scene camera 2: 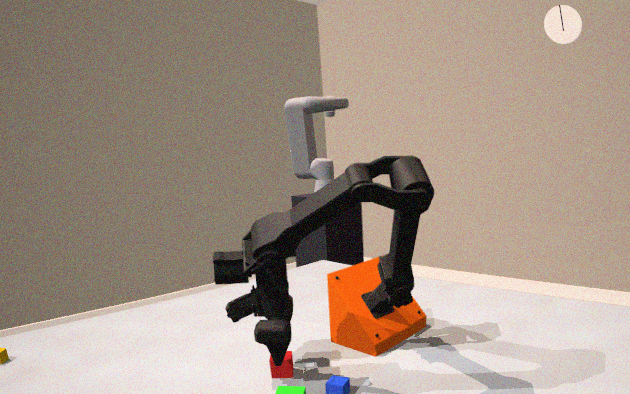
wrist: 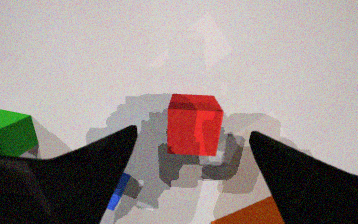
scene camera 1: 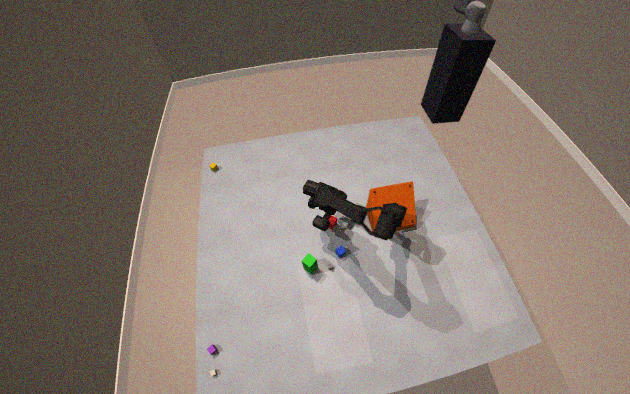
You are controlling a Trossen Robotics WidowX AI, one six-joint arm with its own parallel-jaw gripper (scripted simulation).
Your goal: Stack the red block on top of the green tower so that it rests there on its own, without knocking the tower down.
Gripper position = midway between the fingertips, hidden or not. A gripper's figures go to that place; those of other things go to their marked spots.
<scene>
The gripper (wrist: 193, 133) is 0.11 m from the lens. A red block (wrist: 194, 121): 0.11 m from the lens.
</scene>
